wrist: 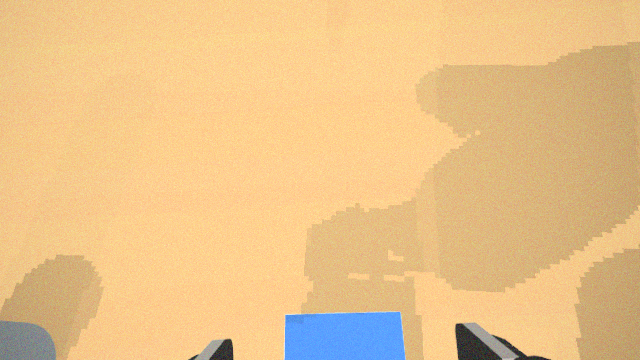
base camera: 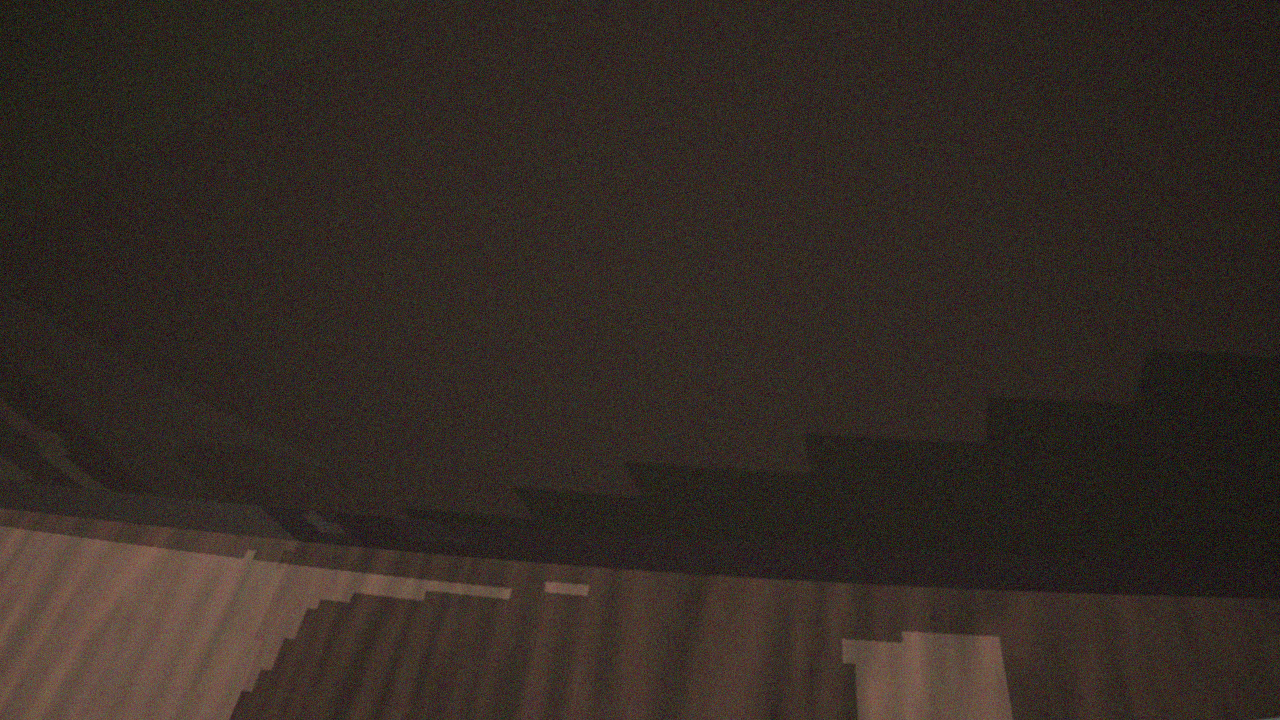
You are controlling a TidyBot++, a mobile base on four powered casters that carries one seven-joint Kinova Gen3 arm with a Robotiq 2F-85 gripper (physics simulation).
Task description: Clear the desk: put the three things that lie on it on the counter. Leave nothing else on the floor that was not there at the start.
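Places are measured from the arm's base along level axes (x back, y right, z up), in millimetres.
Pixels of known places: gripper, fingertip midpoint: (wrist: 344, 356).
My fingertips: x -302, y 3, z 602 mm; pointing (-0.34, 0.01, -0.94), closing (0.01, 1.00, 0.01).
Ahead of a thing's pixels: the offset from my fingertips to its top centre. "pt": to the spot under its first point. Level surfaces: height alone.
A blue block {pt dx -9, dy +2, dz -48 mm} (wrist: 345, 335) lies on a pale wooden top {dz -88 mm} (wrist: 175, 150) at the bottom middle of the wrist view; its lower part is cut off by the frame edge. My gripper (wrist: 343, 345) is open and empty. It is above the block, with one finger out to each side of it and a gap between block and fingers. Part of a grey, round-cornered thing {pt dx -21, dy -175, dz -63 mm} (wrist: 22, 342) shows at the bottom left corner of the wrist view; I cannot tell what it is. No desk or counter can be made out for certain in the base view.
In the base camera view a large dark, unlit surface (base camera: 626, 250) fills most of the picture, close in front of the base. Below it is a strip of wooden floor {dz -998 mm} (base camera: 107, 617) with shadows. Shadows of the arm fall on the pale top in the wrist view.
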